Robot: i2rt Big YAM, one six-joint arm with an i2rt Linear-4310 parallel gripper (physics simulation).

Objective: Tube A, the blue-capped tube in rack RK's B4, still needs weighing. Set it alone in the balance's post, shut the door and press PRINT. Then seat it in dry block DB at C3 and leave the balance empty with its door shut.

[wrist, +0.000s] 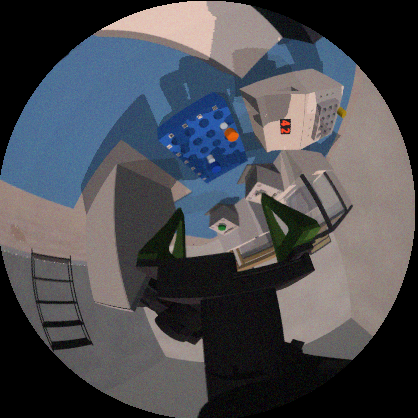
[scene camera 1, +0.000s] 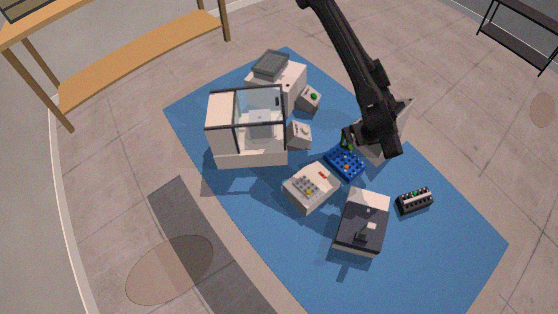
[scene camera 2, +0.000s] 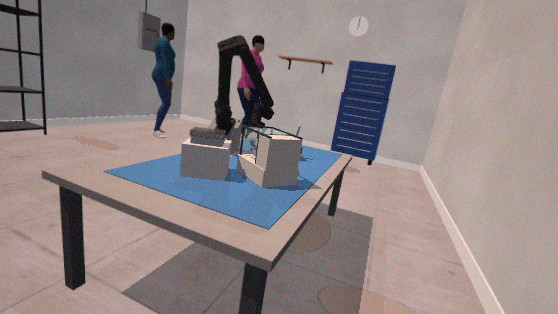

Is my gripper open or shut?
Open.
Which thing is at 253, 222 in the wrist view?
A grey-topped box.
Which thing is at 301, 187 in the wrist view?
A balance.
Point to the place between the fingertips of my gripper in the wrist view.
221, 203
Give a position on a balance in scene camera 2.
269, 157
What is my gripper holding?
Nothing.
